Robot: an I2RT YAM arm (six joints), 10 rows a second.
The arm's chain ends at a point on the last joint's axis. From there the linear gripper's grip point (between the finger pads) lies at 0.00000 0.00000 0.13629 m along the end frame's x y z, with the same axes.
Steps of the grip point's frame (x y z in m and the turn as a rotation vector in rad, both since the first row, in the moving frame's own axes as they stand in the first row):
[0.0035 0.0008 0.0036 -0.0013 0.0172 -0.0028]
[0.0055 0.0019 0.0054 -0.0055 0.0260 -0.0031]
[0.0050 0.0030 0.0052 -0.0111 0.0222 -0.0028]
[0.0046 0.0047 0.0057 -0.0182 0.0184 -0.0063]
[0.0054 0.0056 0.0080 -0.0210 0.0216 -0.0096]
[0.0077 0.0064 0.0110 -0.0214 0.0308 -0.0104]
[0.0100 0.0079 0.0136 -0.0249 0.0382 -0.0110]
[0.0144 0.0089 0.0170 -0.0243 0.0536 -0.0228]
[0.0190 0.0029 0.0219 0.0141 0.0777 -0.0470]
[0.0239 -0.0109 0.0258 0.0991 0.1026 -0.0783]
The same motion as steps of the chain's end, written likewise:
[0.0012 0.0006 0.0036 -0.0013 0.0172 -0.0028]
[0.0020 0.0012 0.0054 -0.0055 0.0260 -0.0031]
[0.0020 0.0015 0.0052 -0.0111 0.0222 -0.0028]
[0.0021 0.0022 0.0057 -0.0182 0.0184 -0.0063]
[0.0024 0.0028 0.0081 -0.0210 0.0216 -0.0096]
[0.0035 0.0035 0.0111 -0.0214 0.0308 -0.0104]
[0.0048 0.0045 0.0137 -0.0249 0.0382 -0.0110]
[0.0071 0.0057 0.0172 -0.0243 0.0536 -0.0228]
[0.0085 0.0051 0.0223 0.0141 0.0777 -0.0470]
[0.0105 0.0031 0.0272 0.0991 0.1026 -0.0783]

